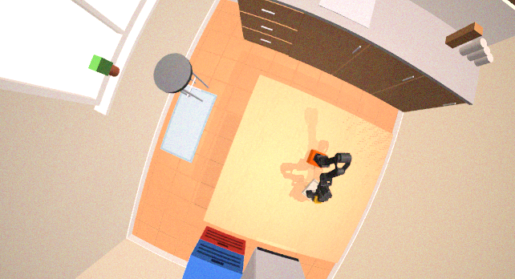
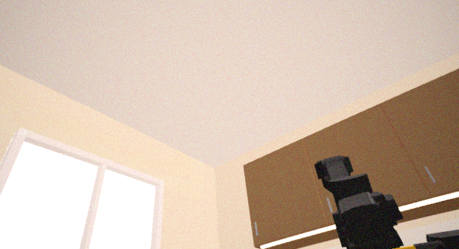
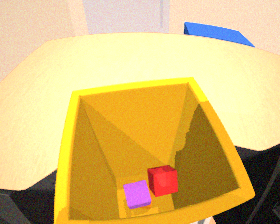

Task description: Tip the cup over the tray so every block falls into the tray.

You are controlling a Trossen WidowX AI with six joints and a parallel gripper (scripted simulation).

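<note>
My gripper tip is now 20 mm past the red block, 20 mm to the left of it and 10 mm above it. The rest, counted from my gripper tip: yellow square cup 30 mm behind, 10 mm to the right, 20 mm below; then white tray 50 mm behind, 20 mm to the right, 110 mm below.
</note>
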